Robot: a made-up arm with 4 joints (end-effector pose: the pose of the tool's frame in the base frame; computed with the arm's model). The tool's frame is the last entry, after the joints. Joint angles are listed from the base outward.
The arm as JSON. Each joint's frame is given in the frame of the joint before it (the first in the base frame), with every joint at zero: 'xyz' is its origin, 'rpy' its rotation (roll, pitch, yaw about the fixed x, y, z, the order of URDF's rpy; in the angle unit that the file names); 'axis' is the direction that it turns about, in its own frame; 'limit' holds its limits. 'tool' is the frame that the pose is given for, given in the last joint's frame.
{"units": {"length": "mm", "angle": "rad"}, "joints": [
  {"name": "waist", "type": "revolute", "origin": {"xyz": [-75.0, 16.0, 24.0], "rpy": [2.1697, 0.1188, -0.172]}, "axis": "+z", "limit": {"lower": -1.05, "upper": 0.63}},
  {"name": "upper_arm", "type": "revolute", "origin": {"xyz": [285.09, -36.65, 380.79], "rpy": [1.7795, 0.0, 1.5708]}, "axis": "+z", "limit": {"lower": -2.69, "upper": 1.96}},
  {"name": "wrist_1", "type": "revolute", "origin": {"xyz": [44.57, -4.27, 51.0], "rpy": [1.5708, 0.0, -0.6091]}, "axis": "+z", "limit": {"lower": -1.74, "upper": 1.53}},
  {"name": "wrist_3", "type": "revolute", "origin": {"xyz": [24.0, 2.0, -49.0], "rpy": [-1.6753, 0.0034, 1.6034]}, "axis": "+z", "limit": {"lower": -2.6, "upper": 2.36}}
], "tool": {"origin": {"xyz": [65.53, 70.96, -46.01], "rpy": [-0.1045, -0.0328, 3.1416]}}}
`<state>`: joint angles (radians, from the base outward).
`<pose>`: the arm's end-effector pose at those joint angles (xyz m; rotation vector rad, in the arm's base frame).
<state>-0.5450 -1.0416 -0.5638 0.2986</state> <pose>0.1835 -0.1865 -0.1986 -0.6221 2.5156 -0.9042</pose>
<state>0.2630 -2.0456 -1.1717 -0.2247</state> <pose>0.1596 -0.1785 -0.1541 -1.1496 1.0726 -2.3154</pose>
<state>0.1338 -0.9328 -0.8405 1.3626</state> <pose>0.0654 -0.3746 -0.0787 0.8487 1.5259 -0.2488</pose>
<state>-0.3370 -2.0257 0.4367 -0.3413</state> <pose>0.2509 -0.1248 -0.2890 0.1593 -1.4570 2.1665</pose>
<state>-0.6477 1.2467 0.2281 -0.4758</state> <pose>0.1753 -0.2532 -0.5336 0.6416 -1.7416 -1.8502</pose>
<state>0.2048 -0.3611 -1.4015 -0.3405</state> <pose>0.0883 -0.3963 -0.0373 -0.4388 1.5830 -0.7058</pose>
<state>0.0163 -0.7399 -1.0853 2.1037</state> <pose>0.0666 -0.3870 -0.1964 1.3549 1.1612 0.5972</pose>
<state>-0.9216 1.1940 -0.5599 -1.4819</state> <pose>0.1166 -0.2355 -0.4748 -1.2740 1.8704 1.6991</pose>
